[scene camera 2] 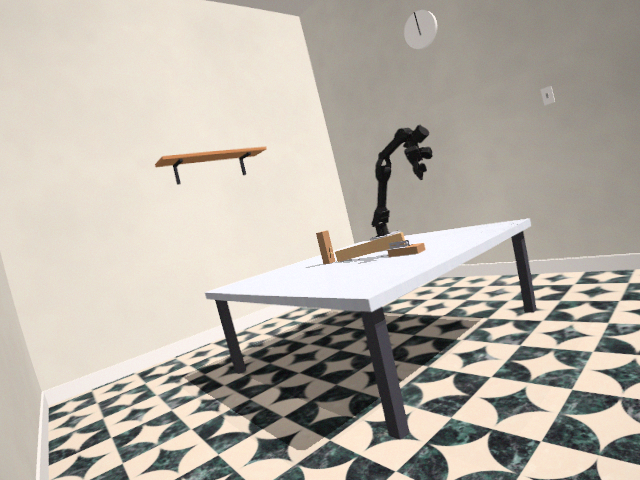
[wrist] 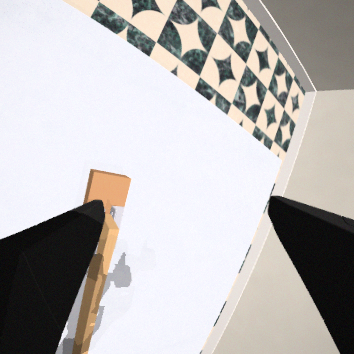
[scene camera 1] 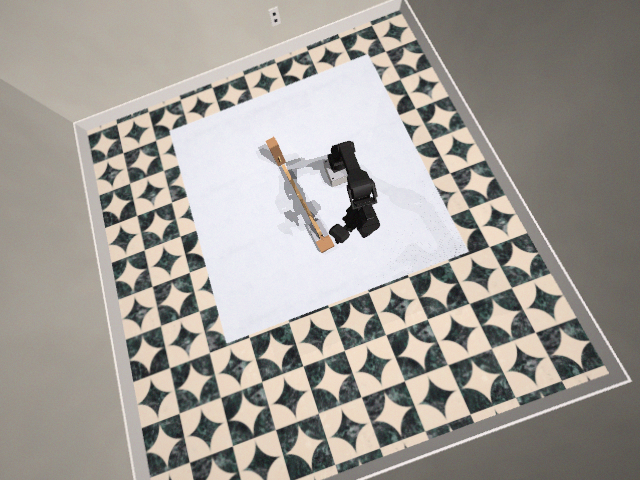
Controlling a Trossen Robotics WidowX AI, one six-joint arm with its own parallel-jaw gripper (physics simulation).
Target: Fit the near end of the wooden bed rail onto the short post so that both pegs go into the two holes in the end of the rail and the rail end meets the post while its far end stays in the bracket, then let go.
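Pixels of known places: gripper, fingertip midpoint: (scene camera 2: 419,175) (wrist: 187,206); arm's base at its link origin: (scene camera 2: 383,234) (scene camera 1: 337,165).
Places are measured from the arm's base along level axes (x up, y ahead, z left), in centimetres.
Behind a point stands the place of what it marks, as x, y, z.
The wooden rail (scene camera 1: 301,198) @(0.3, 23.6, 10.5) (scene camera 2: 367,248) @(-2.8, 24.7, 10.1) (wrist: 108,242) @(2.1, 20.9, 28.1) stretches between the upright short post (scene camera 1: 275,150) @(6.5, 27.6, -16.3) (scene camera 2: 323,245) @(2.5, 30.2, -17.5) and the flat wooden block (scene camera 1: 325,244) @(-4.4, 20.0, 36.6) (scene camera 2: 406,250) @(-5.8, 24.2, 34.2) (wrist: 109,186) @(-4.4, 19.8, 36.7). Its far end sits at the grey metal bracket (scene camera 2: 400,243) @(-2.7, 21.8, 30.7) (wrist: 116,214) @(-4.2, 23.3, 31.5) on the block. Its near end is low beside the post, with a narrow gap showing in scene camera 2. Small golden pegs show on the post's rail side; the holes cannot be made out. My gripper (scene camera 1: 339,234) @(26.4, 12.8, 42.0) (scene camera 2: 420,173) @(26.4, 12.8, 42.0) (wrist: 187,206) @(26.4, 12.8, 42.0) is open and empty, high above the table near the block end.
The white table (scene camera 1: 268,279) @(-8.0, 54.3, 43.1) (scene camera 2: 289,284) @(-8.0, 69.5, 2.2) (wrist: 185,150) @(-8.0, 36.3, 50.7) carries all the wooden parts. The arm's base (scene camera 1: 337,176) @(0.0, 2.1, 5.9) stands on it beside the rail. A wooden wall shelf (scene camera 2: 211,156) hangs on the far wall. In the wrist view, the left finger covers part of the rail.
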